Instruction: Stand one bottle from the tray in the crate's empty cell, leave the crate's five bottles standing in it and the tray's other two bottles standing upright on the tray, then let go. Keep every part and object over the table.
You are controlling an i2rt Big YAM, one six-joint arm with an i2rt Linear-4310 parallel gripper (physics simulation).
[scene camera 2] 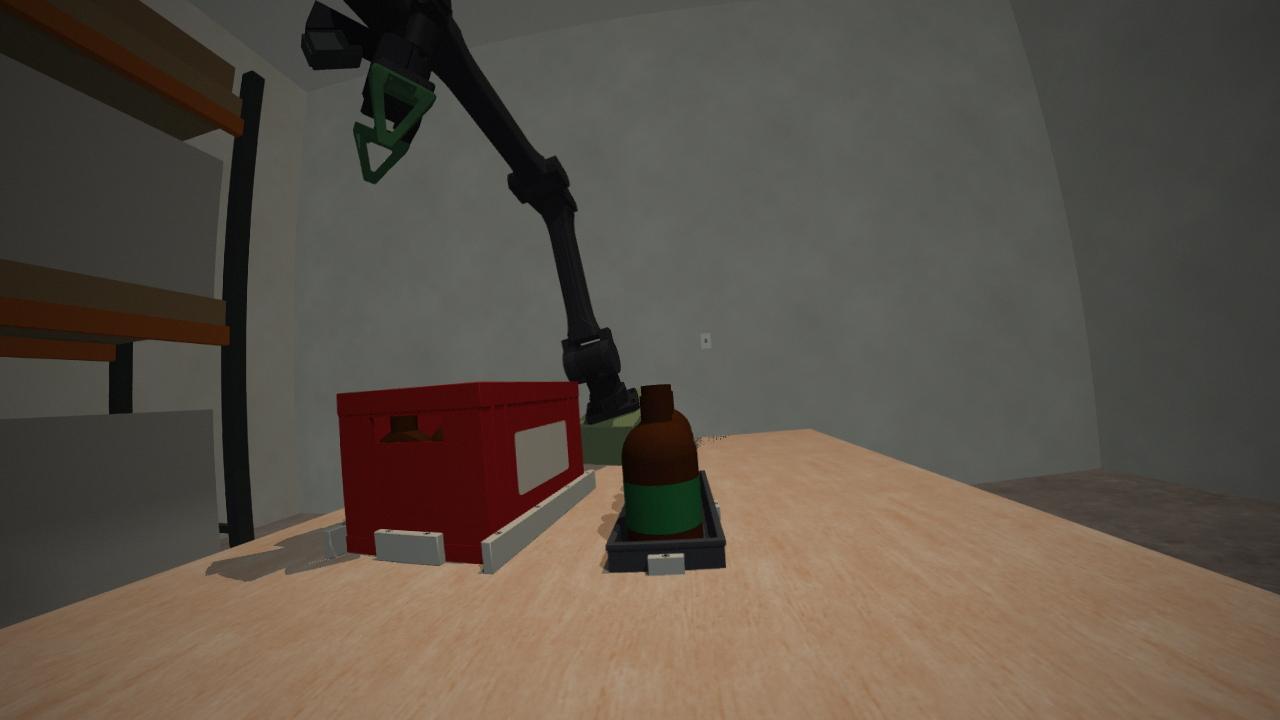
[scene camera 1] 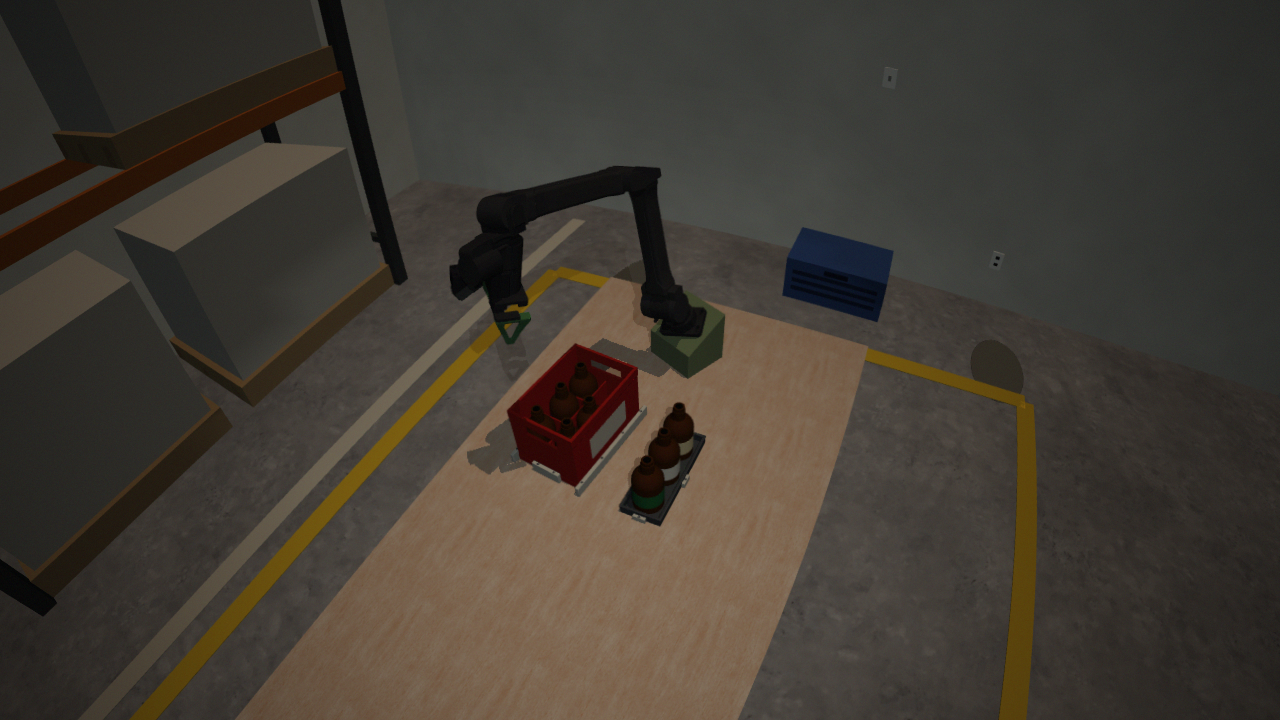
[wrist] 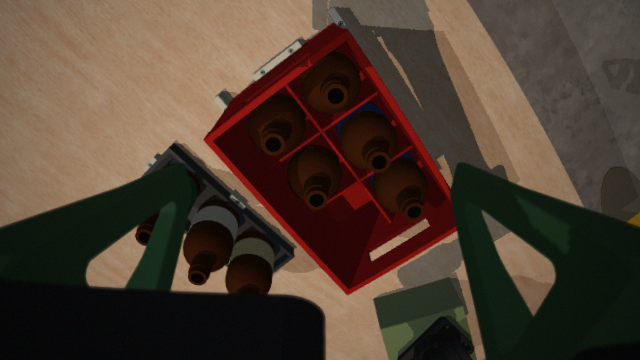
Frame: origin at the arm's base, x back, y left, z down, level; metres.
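Seen in the pictures: gripper, fingertip midpoint: [scene camera 2: 376,165] [scene camera 1: 504,328] [wrist: 320,177]; arm's base, link origin: [scene camera 2: 613,408] [scene camera 1: 684,322] [wrist: 434,352].
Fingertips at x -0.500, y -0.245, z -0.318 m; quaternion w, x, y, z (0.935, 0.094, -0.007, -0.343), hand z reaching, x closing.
Offsets run from my fingertips to a thing's top centre. "*": to the spot under its first point.
The red crate @(dx +0.118, dy +0.072, dz +0.257 m) [scene camera 1: 547,452] [scene camera 2: 411,483] [wrist: 285,72] stands upright on the table. Five brown bottles stand in it; the wrist view shows its empty cell @(* dx +0.223, dy +0.186, dz +0.384 m) [wrist: 340,235] at the robot-base end, on the tray side. The dark tray @(dx +0.058, dy +0.310, dz +0.407 m) [scene camera 1: 660,516] [scene camera 2: 704,556] [wrist: 286,251] lies beside the crate with three upright bottles: a green-labelled one @(dx -0.027, dy +0.295, dz +0.272 m) [scene camera 1: 647,490] [scene camera 2: 662,505], a white-labelled middle one @(dx +0.060, dy +0.308, dz +0.272 m) [scene camera 1: 664,458] [wrist: 207,245] and another pale-labelled one @(dx +0.143, dy +0.320, dz +0.272 m) [scene camera 1: 679,429] [wrist: 250,272]. My gripper [scene camera 1: 512,333] [scene camera 2: 379,161] [wrist: 320,177] is open and empty, high above the crate's level, away from the tray.
Pale blocks @(* dx +0.079, dy +0.170, dz +0.413 m) [scene camera 1: 611,452] [scene camera 2: 537,523] line the crate's foot. The green base block [scene camera 1: 689,351] [scene camera 2: 611,443] [wrist: 412,305] carries the arm at the table's back. The table edge runs close to the crate's far side. A blue chest [scene camera 1: 836,273] and a storage rack [scene camera 1: 362,134] stand off the table.
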